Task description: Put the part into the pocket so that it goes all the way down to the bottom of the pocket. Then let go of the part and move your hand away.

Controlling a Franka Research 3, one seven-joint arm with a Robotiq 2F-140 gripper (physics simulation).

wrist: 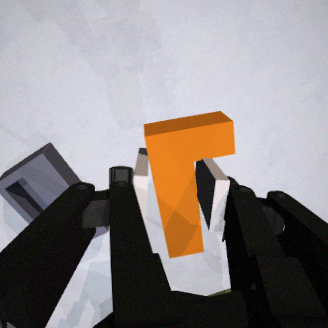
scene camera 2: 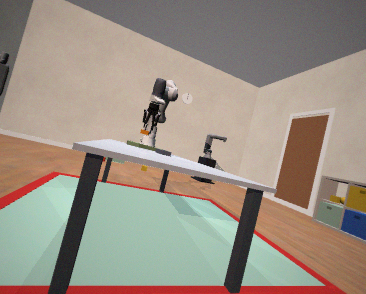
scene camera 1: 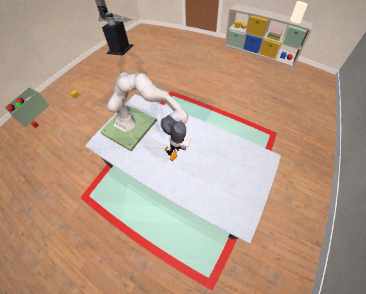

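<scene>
An orange L-shaped part (scene camera 1: 173,156) (scene camera 2: 145,132) (wrist: 175,145) is held between the fingers of my gripper (scene camera 1: 171,150) (scene camera 2: 146,127) (wrist: 171,167). In the wrist view its short leg points right at the top and its long leg runs down between the finger pads. The part is above the table and apart from the block. The grey block with the pocket (scene camera 2: 163,152) (wrist: 44,172) is at the left of the wrist view, turned relative to the part; my left finger hides its lower part and some of the pocket. The block cannot be made out in scene camera 1.
The white table (scene camera 1: 215,175) (scene camera 2: 115,151) lies under the part. The arm stands on a green base plate (scene camera 1: 132,142) (scene camera 2: 134,144) at one end of the table. A black pedestal (scene camera 1: 116,37) (scene camera 2: 206,162) and a shelf unit (scene camera 1: 270,14) stand away from the table.
</scene>
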